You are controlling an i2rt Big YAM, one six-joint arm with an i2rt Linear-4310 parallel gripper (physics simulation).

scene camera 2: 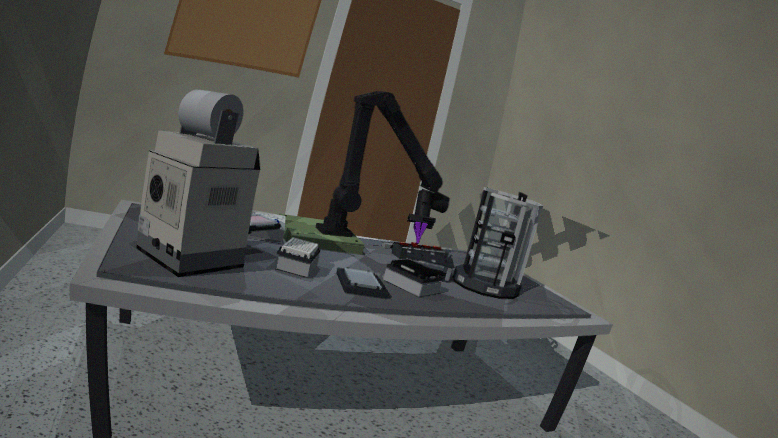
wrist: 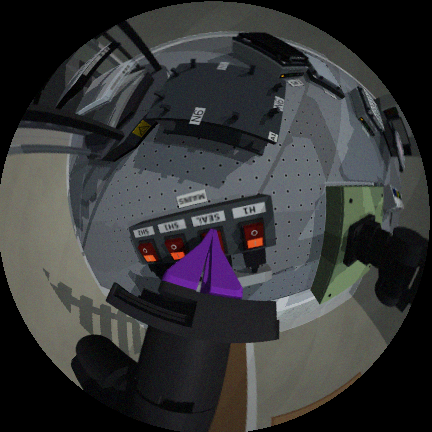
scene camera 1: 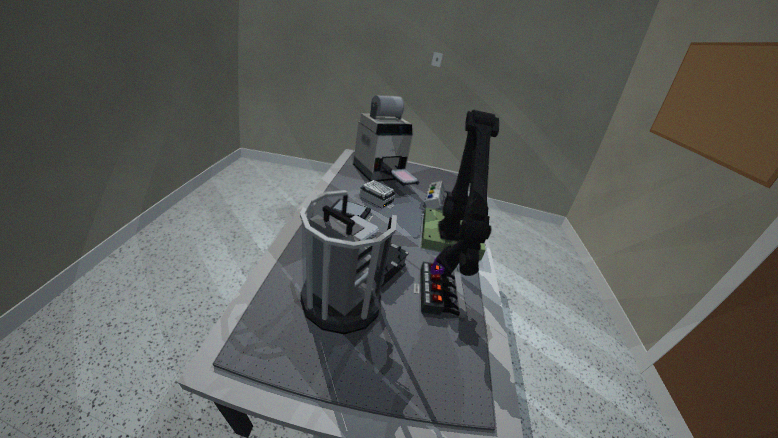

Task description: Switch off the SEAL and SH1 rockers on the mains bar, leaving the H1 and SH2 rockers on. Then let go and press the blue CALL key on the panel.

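Pixels of known places: gripper, fingertip midpoint: (scene camera 2: pixel 417 243) (wrist: pixel 211 232) (scene camera 1: pixel 431 272); arm's base, origin of the base link: (scene camera 2: pixel 333 231) (wrist: pixel 359 237) (scene camera 1: pixel 448 232).
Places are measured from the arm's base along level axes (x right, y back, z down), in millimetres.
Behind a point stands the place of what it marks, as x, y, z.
The dark mains bar (wrist: pixel 234 231) @(-276, -89, 0) (scene camera 1: pixel 430 309) @(-434, -99, 19) (scene camera 2: pixel 421 254) lies below my gripper (wrist: pixel 211 232) @(-300, -100, -18) (scene camera 1: pixel 437 270) @(-300, -100, -18) (scene camera 2: pixel 418 241) @(-300, -100, -18). The gripper's purple fingers are shut and empty, with tips over the SEAL rocker (wrist: pixel 219 240) @(-295, -85, -9). The fingers hide much of that rocker; in scene camera 1 it looks dark red, without the bright orange of the others. The H1 rocker (wrist: pixel 254 234) @(-254, -84, -12), SH1 rocker (wrist: pixel 175 247) @(-351, -86, -12) and SH2 rocker (wrist: pixel 147 251) @(-400, -85, -11) show lit orange ends. Contact at the tips is unclear. The white key panel (scene camera 1: pixel 438 191) @(292, -33, -41) stands behind the arm's base; its coloured keys are small, and their labels cannot be read.
A tall round rack (scene camera 1: pixel 344 323) @(-555, -356, -2) (scene camera 2: pixel 487 288) @(-360, -480, 14) stands across from the bar. A dark device marked N6 (wrist: pixel 215 92) @(-256, -261, -20) lies between them. The green base block (wrist: pixel 336 240) @(-84, -17, 10) (scene camera 1: pixel 433 231) @(-12, -70, 2) carries the arm. A large white machine (scene camera 2: pixel 217 217) @(530, -454, -108) (scene camera 1: pixel 367 144) @(502, -437, -147) stands at the table's far end.
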